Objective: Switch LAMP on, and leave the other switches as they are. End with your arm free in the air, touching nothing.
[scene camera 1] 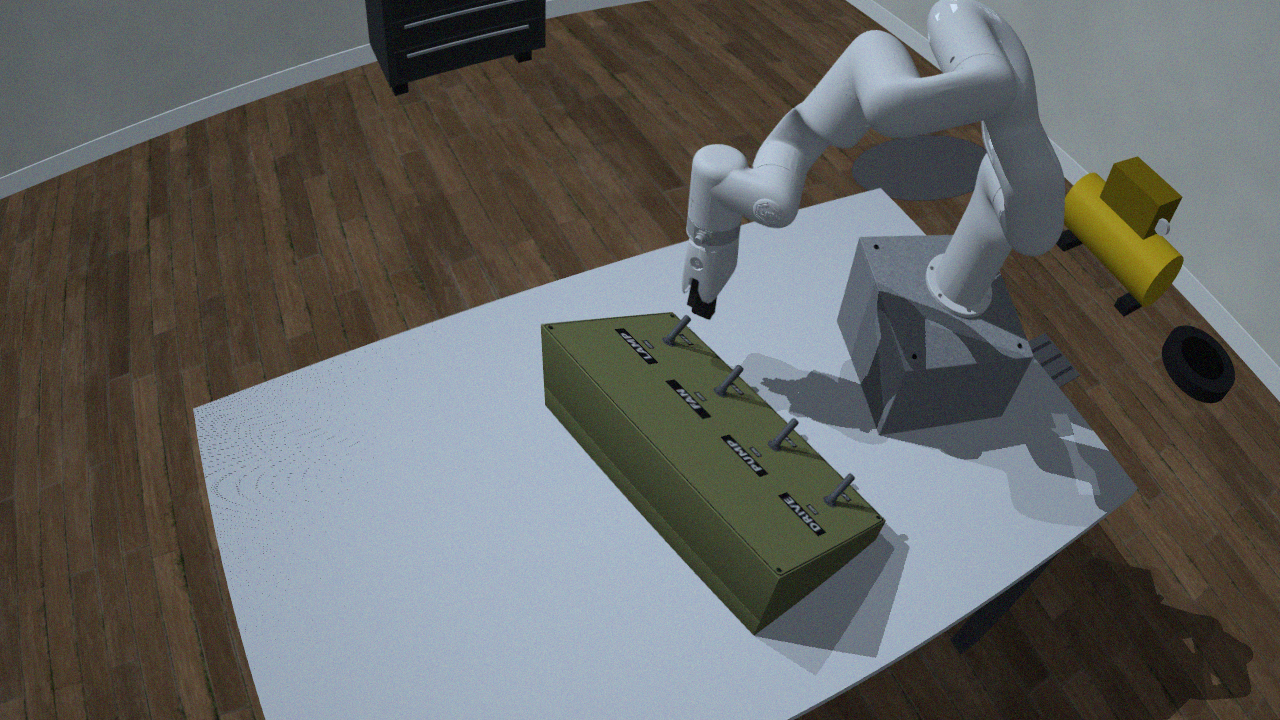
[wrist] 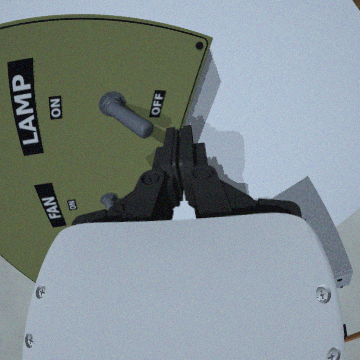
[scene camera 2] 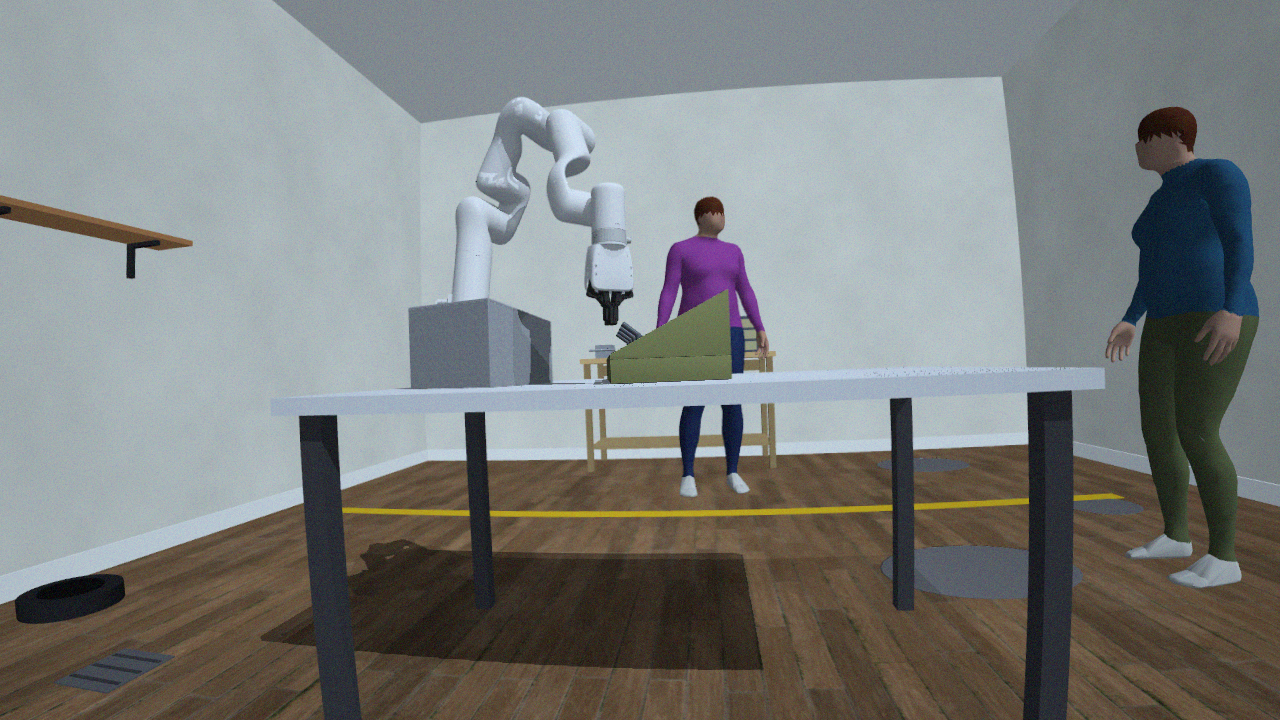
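Pixels of known places: gripper, between the fingertips: (scene camera 1: 703,313) (wrist: 181,144) (scene camera 2: 611,325); arm's base, origin of its link: (scene camera 1: 958,286) (scene camera 2: 468,313).
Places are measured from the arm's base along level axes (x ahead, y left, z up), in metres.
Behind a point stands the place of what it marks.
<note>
A green sloped switch box (scene camera 1: 644,420) @[y -0.061, x 0.586, z -0.010 m] (scene camera 2: 684,344) @[y -0.277, x 0.524, z -0.112 m] (wrist: 75,160) @[y -0.156, x 0.459, z -0.077 m] stands on the white table. The LAMP lever (scene camera 1: 677,330) @[y -0.211, x 0.421, z -0.072 m] (wrist: 126,114) @[y -0.219, x 0.416, z -0.068 m] leans toward its OFF mark. The FAN lever (scene camera 1: 729,380) @[y -0.091, x 0.413, z -0.071 m] (wrist: 108,200) @[y -0.099, x 0.423, z -0.082 m], the PUMP lever (scene camera 1: 784,434) @[y 0.028, x 0.405, z -0.071 m] and the DRIVE lever (scene camera 1: 839,489) @[y 0.146, x 0.398, z -0.071 m] lean the same way as LAMP in the first scene view. My gripper (scene camera 1: 704,313) @[y -0.212, x 0.374, z -0.061 m] (scene camera 2: 610,320) @[y -0.212, x 0.374, z -0.061 m] (wrist: 181,144) @[y -0.212, x 0.374, z -0.061 m] is shut and empty. Its tips are above the box's lower edge, close to the LAMP lever on its OFF side, with a small gap in the wrist view.
The grey base block (scene camera 1: 939,385) @[y 0.099, x 0.131, z -0.070 m] (scene camera 2: 452,344) @[y -0.117, x -0.006, z -0.083 m] of the arm stands on the table (scene camera 1: 402,501) @[y -0.226, x 0.901, z -0.187 m] (scene camera 2: 805,386) @[y -0.529, x 0.693, z -0.196 m] beside the box's low side. The other levers stand in a row along the box. Two people (scene camera 2: 709,277) (scene camera 2: 1194,241) stand on the floor away from the arm.
</note>
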